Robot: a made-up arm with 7 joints.
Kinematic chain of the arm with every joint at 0, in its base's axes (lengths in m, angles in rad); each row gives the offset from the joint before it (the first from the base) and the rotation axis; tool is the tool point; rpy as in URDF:
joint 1: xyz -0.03 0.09 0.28 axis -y
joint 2: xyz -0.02 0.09 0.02 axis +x
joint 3: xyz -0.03 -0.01 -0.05 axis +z
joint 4: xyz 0 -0.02 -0.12 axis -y
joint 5: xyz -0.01 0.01 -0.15 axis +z
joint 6: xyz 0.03 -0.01 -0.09 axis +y
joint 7: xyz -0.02 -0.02 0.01 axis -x
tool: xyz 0.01 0.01 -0.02 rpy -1.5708 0 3.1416
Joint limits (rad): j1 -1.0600..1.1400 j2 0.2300..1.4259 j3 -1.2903..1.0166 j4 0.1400..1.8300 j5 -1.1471..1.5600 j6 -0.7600..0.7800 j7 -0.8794..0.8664
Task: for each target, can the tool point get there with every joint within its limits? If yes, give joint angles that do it. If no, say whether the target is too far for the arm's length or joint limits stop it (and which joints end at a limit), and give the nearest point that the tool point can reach.
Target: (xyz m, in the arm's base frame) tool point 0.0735 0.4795 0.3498
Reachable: yes | joints 0.6603 1.0401 0.6627 1.0935 0.9399 -0.3604 -0.6005
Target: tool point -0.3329 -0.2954 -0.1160
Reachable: no: too far | nearest point -0.2123 -0.0058 0.0416 | short by 0.351 m
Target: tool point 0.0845 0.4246 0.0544
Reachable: yes | joints 0.0731 0.5988 0.6212 0.7308 -0.5579 0.2372 -0.5752
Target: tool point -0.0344 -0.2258 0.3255
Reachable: no: joint limits stop it (at a limit: joint 1, joint 2, joint 3, joint 4, joint 6, joint 7) | nearest point -0.1312 -0.0443 0.2416 | short by 0.222 m
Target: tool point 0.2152 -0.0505 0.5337
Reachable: no: joint limits stop it (at a limit: joint 1, joint 2, joint 4, joint 6) | nearest point 0.1613 0.0627 0.3760 | short by 0.202 m
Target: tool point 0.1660 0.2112 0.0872
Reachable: yes | joints 0.0574 0.4947 -0.1857 1.3588 -0.0294 -0.1363 -0.3535
